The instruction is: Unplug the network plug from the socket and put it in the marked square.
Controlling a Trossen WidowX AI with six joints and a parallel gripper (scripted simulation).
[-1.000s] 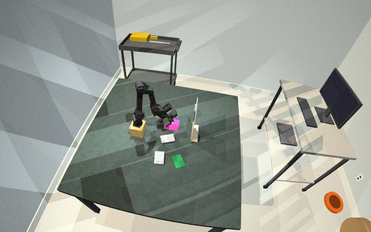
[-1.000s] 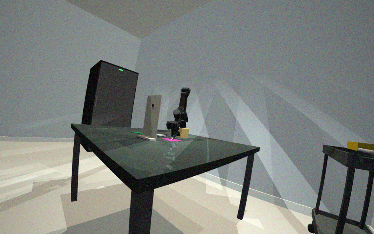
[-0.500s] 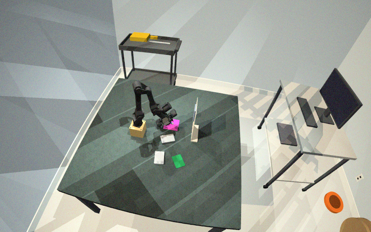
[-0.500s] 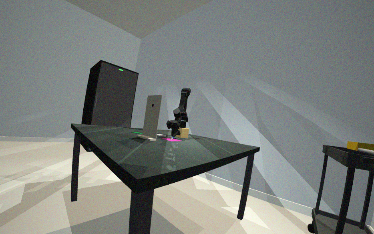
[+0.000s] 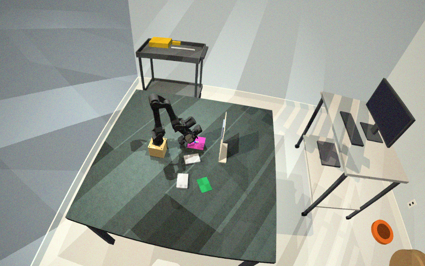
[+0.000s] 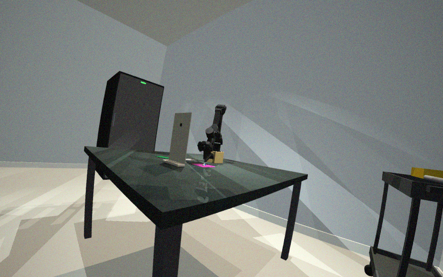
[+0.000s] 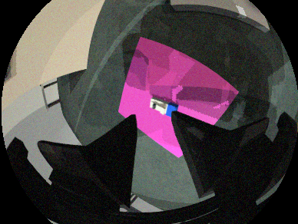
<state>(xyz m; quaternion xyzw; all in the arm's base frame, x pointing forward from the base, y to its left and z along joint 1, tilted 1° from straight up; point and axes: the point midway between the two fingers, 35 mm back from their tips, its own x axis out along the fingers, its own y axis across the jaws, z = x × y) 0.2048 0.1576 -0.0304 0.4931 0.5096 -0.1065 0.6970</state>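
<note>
The network plug is 30 mm below my gripper tip. The rest, counted from my gripper tip: green patch: 170 mm ahead, 310 mm to the right, 30 mm below; beige panel: 200 mm ahead, 20 mm to the right, 120 mm above; magenta marked square: 30 mm below.
</note>
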